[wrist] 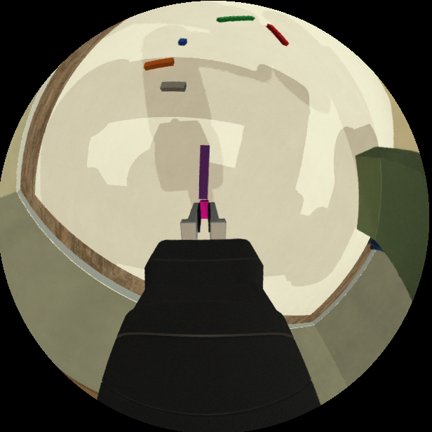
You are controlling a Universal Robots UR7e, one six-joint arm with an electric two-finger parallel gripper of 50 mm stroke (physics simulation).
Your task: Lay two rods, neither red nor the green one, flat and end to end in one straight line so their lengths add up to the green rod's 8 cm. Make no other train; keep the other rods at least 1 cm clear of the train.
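My gripper [204, 211] is shut on a short magenta rod [204, 209]. A long purple rod [204, 172] lies flat straight ahead of the fingers, in line with the magenta rod; their facing ends look very close, and I cannot tell whether they touch. The green rod [235, 19] lies at the top of the view, with the red rod [277, 34] slanting to its right. An orange rod [159, 64], a grey rod [173, 86] and a small blue rod [182, 42] lie at the upper left, apart from the purple rod.
The pale table top [270, 200] has a brown wooden edge [75, 242] at the left and bottom. A large dark green object [395, 200] stands at the right edge of the view. Patches of shadow and bright light cross the table.
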